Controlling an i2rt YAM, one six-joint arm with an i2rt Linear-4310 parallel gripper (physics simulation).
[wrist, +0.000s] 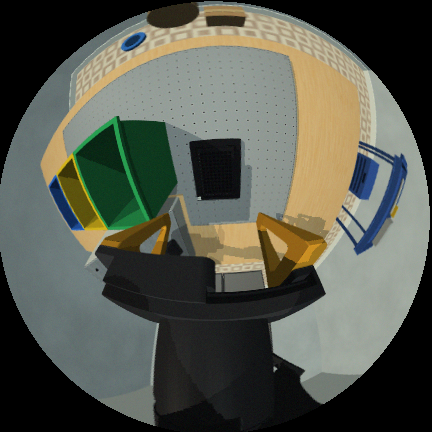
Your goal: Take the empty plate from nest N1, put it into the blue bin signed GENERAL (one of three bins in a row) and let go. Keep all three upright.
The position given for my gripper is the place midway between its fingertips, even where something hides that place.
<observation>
I see my gripper (213, 217), a green bin (126, 167), a yellow bin (68, 176) and a black nest (217, 141).
</observation>
